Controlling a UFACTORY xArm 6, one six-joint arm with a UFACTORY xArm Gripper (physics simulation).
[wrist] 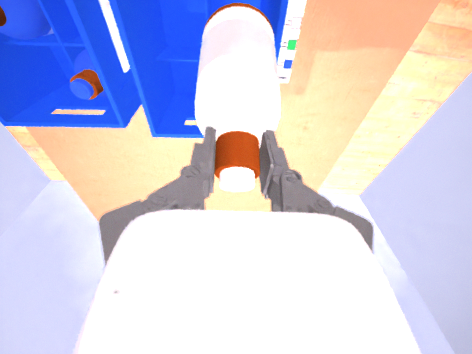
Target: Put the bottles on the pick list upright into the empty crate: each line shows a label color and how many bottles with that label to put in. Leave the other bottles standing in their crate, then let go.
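Places are measured from the arm's base along level axes (x ahead, y left, z up), in centimetres.
Pixels of known places: gripper, fingertip midpoint: (237, 144).
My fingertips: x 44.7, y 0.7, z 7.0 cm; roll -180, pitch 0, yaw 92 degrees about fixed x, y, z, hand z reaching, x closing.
For each thing: its middle in the pictures, then the offset to it from my fingertips. "spot": a spot on its surface instead.
- blue bottle, body centre: (14, 6) dy -30.8, dx -3.6, dz -23.7 cm
- pick list, surface spot: (283, 72) spot: dy +11.5, dx +3.5, dz -32.1 cm
- white strip, surface spot: (116, 37) spot: dy -17.0, dx -1.6, dz -21.7 cm
My gripper (237, 144) is shut on a bottle (237, 85) at its orange-brown neck, with the white cap between and just below the fingers in the wrist view. The bottle's body is white with a pale band, too bright to tell its label colour surely; an orange-brown rim shows at its far end. The bottle overlaps the right part of a blue crate (145, 112), whose visible compartments hold no bottle. Another blue crate (65, 124) at the left holds a bottle (87, 84) with an orange-brown neck and blue cap, and part of a blue bottle (22, 17).
A pick list (283, 72) with a green square and a blue square lies right of the nearer crate, partly hidden by the held bottle. A white strip (116, 37) lies between the crates. The wooden table's edge runs along the right.
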